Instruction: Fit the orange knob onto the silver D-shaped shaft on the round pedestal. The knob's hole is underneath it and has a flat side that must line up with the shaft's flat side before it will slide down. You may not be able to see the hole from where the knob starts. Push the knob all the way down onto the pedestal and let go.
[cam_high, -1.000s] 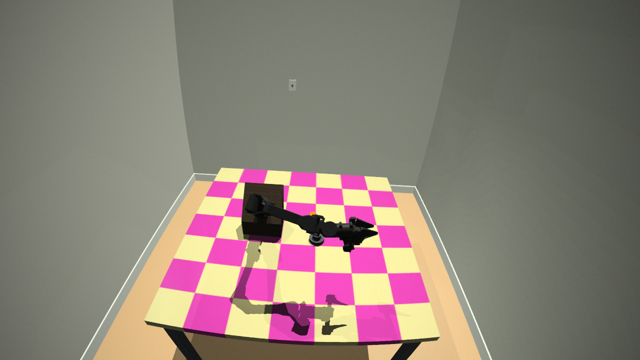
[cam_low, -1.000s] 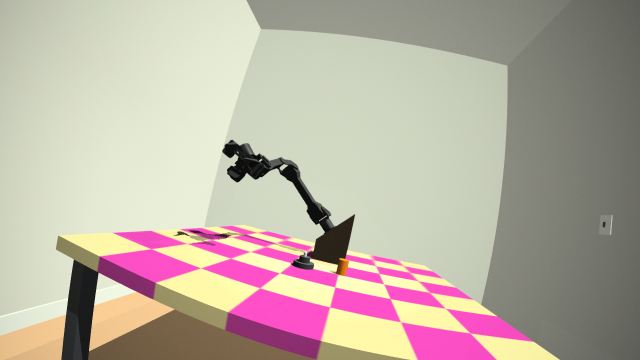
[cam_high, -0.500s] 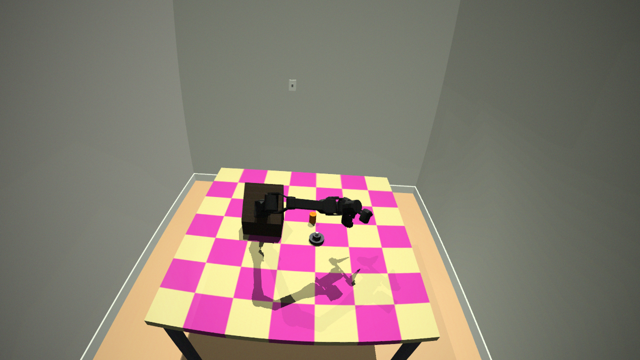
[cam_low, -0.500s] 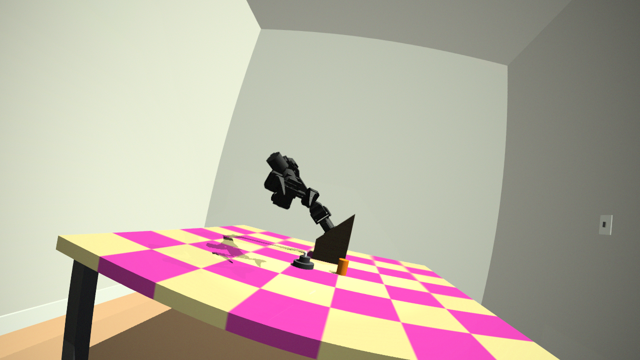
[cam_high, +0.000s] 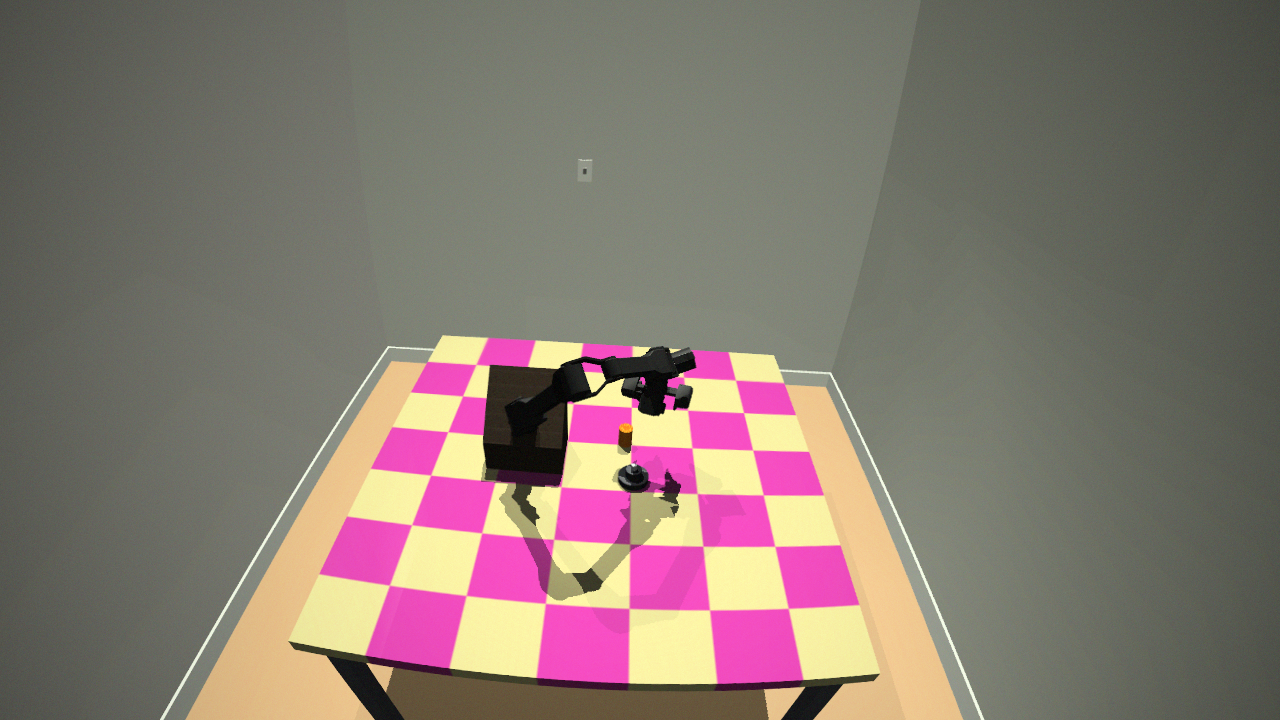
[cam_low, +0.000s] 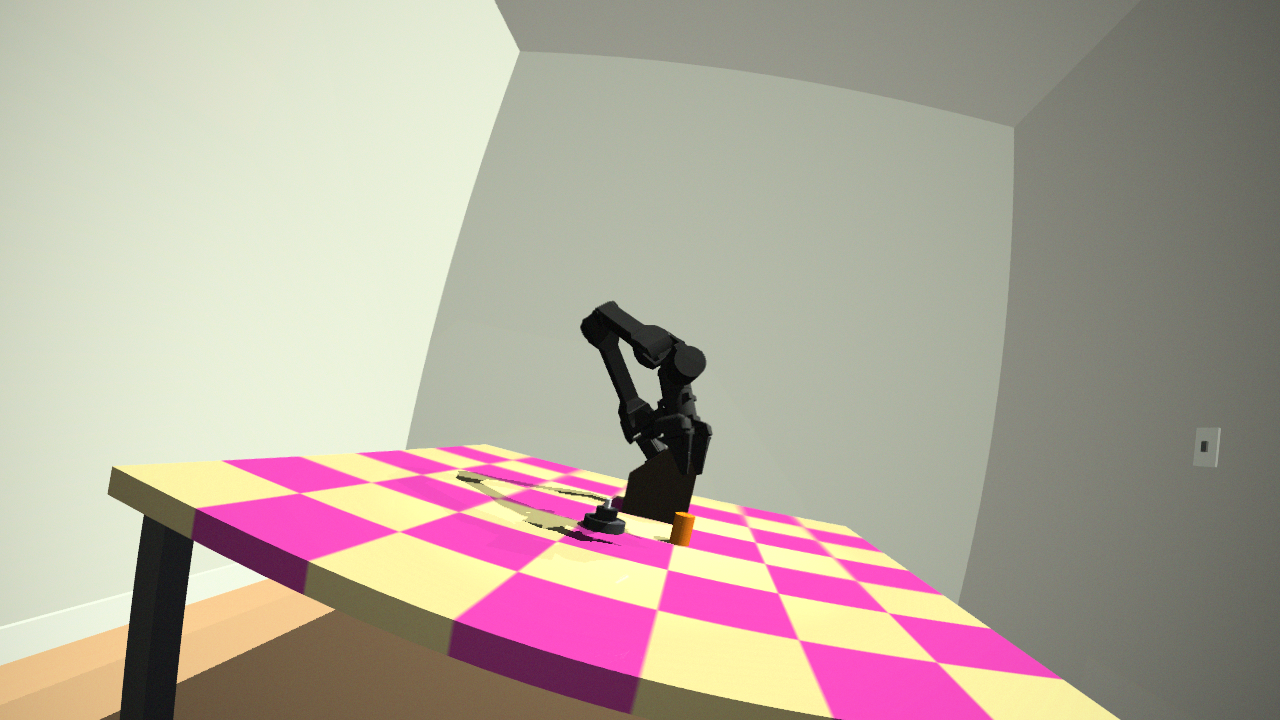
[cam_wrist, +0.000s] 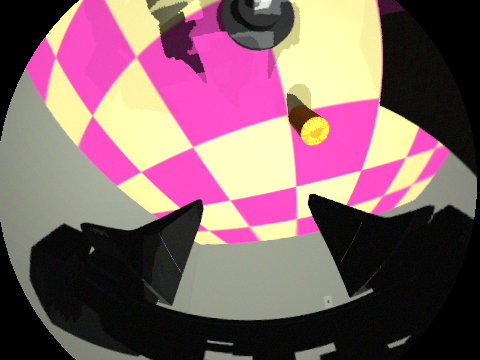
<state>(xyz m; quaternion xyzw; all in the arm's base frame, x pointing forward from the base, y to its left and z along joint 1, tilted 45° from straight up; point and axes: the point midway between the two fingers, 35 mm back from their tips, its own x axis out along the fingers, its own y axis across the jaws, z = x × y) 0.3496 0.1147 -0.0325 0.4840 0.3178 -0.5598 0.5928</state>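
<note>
The orange knob lies 11 cm below my gripper tip and 9 cm behind it. From my gripper tip the other things lie so: round dark pedestal (15 cm to the right, 12 cm below, 5 cm behind).
</note>
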